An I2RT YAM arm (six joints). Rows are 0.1 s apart.
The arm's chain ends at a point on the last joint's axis. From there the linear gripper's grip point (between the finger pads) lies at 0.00 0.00 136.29 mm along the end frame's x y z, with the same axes.
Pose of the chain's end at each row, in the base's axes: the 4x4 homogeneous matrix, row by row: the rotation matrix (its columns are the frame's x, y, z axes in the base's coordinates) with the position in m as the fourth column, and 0 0 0 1 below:
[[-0.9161 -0.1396 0.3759 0.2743], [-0.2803 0.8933 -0.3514 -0.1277], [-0.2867 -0.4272 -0.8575 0.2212], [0 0 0 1]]
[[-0.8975 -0.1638 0.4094 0.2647], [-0.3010 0.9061 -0.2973 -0.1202], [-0.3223 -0.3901 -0.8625 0.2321], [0 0 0 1]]
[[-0.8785 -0.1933 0.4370 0.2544], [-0.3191 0.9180 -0.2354 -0.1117], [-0.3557 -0.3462 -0.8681 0.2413], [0 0 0 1]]
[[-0.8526 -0.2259 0.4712 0.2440], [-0.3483 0.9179 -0.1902 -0.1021], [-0.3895 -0.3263 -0.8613 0.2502], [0 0 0 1]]
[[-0.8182 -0.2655 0.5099 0.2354], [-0.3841 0.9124 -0.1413 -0.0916], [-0.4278 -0.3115 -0.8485 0.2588], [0 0 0 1]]
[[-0.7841 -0.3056 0.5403 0.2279], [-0.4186 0.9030 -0.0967 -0.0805], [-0.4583 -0.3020 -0.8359 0.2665], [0 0 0 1]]
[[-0.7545 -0.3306 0.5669 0.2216], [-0.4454 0.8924 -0.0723 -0.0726], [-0.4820 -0.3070 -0.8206 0.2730], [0 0 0 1]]
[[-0.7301 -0.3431 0.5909 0.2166], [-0.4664 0.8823 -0.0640 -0.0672], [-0.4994 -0.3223 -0.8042 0.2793], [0 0 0 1]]
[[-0.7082 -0.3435 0.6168 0.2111], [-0.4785 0.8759 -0.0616 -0.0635], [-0.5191 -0.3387 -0.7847 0.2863], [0 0 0 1]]
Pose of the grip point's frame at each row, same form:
[[-0.9161 -0.1396 0.3759 0.3255], [-0.2803 0.8933 -0.3514 -0.1756], [-0.2867 -0.4272 -0.8575 0.1043], [0 0 0 1]]
[[-0.8975 -0.1638 0.4094 0.3205], [-0.3010 0.9061 -0.2973 -0.1607], [-0.3223 -0.3901 -0.8625 0.1145], [0 0 0 1]]
[[-0.8785 -0.1933 0.4370 0.3140], [-0.3191 0.9180 -0.2354 -0.1438], [-0.3557 -0.3462 -0.8681 0.1230], [0 0 0 1]]
[[-0.8526 -0.2259 0.4712 0.3082], [-0.3483 0.9179 -0.1902 -0.1280], [-0.3895 -0.3263 -0.8613 0.1328], [0 0 0 1]]
[[-0.8182 -0.2655 0.5099 0.3049], [-0.3841 0.9124 -0.1413 -0.1109], [-0.4278 -0.3115 -0.8485 0.1432], [0 0 0 1]]
[[-0.7841 -0.3056 0.5403 0.3015], [-0.4186 0.9030 -0.0967 -0.0937], [-0.4583 -0.3020 -0.8359 0.1526], [0 0 0 1]]
[[-0.7545 -0.3306 0.5669 0.2989], [-0.4454 0.8924 -0.0723 -0.0825], [-0.4820 -0.3070 -0.8206 0.1612], [0 0 0 1]]
[[-0.7301 -0.3431 0.5909 0.2971], [-0.4664 0.8823 -0.0640 -0.0759], [-0.4994 -0.3223 -0.8042 0.1697], [0 0 0 1]]
[[-0.7082 -0.3435 0.6168 0.2952], [-0.4785 0.8759 -0.0616 -0.0719], [-0.5191 -0.3387 -0.7847 0.1794], [0 0 0 1]]

